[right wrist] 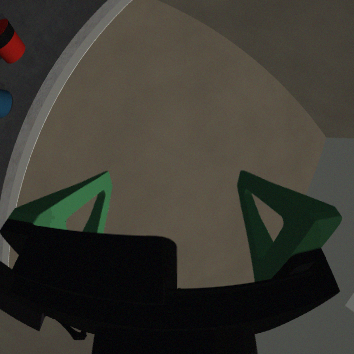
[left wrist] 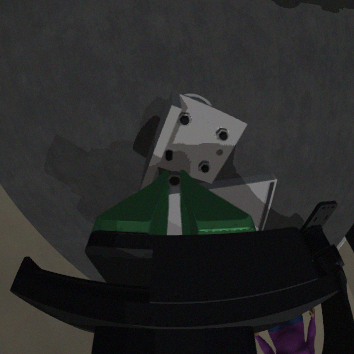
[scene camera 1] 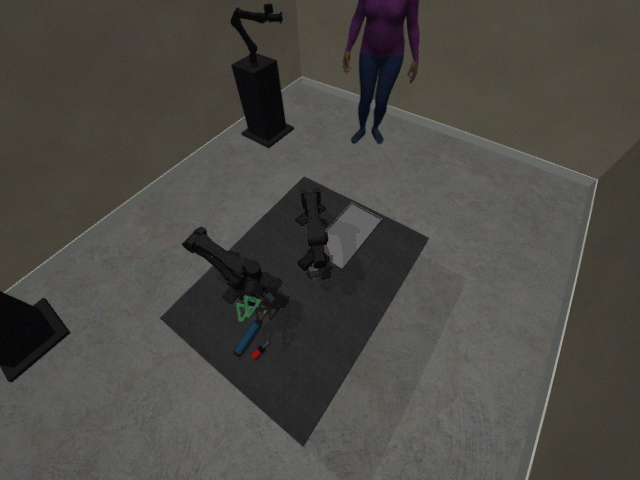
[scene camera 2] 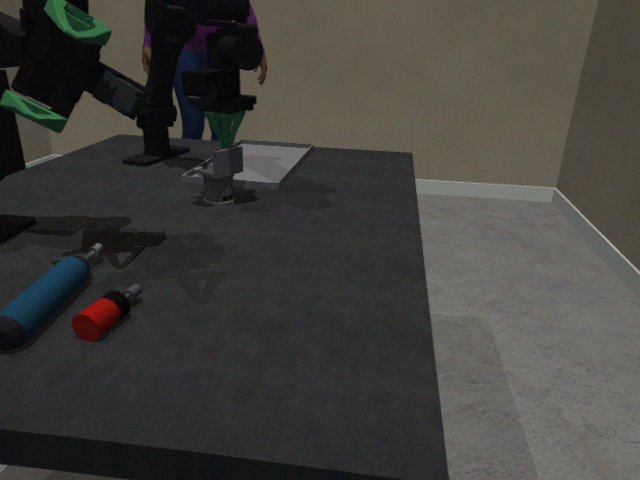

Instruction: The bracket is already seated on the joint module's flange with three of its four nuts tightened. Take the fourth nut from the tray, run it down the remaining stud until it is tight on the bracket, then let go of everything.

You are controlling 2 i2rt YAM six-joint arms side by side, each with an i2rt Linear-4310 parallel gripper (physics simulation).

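Places are measured from the left arm's base along level axes (x left, y ahead, z down), in millimetres.
Pixels of known places: left gripper, fingertip midpoint: (left wrist: 174,177) (scene camera 2: 227,148); right gripper, fingertip midpoint: (right wrist: 174,177) (scene camera 1: 243,319) (scene camera 2: 51,76); left arm's base, origin of the base link: (left wrist: 307,229) (scene camera 2: 158,157); right arm's base, origin of the base link: (scene camera 1: 239,286).
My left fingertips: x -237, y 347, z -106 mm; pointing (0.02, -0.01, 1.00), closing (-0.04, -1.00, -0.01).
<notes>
Ahead of a thing's pixels: the offset from my left fingertips to its middle. Level surfaces: height alone.
The grey bracket {dx -8, dy -18, dz +24 mm} (scene camera 2: 228,161) (left wrist: 197,141) sits on the joint module {dx -8, dy -18, dz +69 mm} (scene camera 2: 217,189). In the left wrist view three nuts (left wrist: 185,119) (left wrist: 223,134) (left wrist: 204,167) are on it, and the bare stud {dx +3, dy +4, dz +39 mm} (left wrist: 169,155) shows as a dark spot near its lower left edge. My left gripper (left wrist: 174,177) (scene camera 2: 226,146) is shut on the fourth nut {dx -1, dy +0, dz -2 mm} (left wrist: 174,180), upright above the bracket and close beside the stud in that view. The height gap is unclear. My right gripper (right wrist: 174,177) is open and empty, away from the bracket. The tray (scene camera 1: 373,215) (scene camera 2: 296,163) lies behind the module.
A blue-handled tool {dx -442, dy +13, dz +86 mm} (scene camera 1: 247,338) (scene camera 2: 46,294) and a shorter red one {dx -455, dy +107, dz +89 mm} (scene camera 1: 256,353) (scene camera 2: 98,316) lie on the dark table top {dz +106 mm} (scene camera 1: 320,361), near my right gripper. A person (scene camera 1: 381,31) stands beyond the table. An arm on a black pedestal (scene camera 1: 260,98) stands at the back.
</notes>
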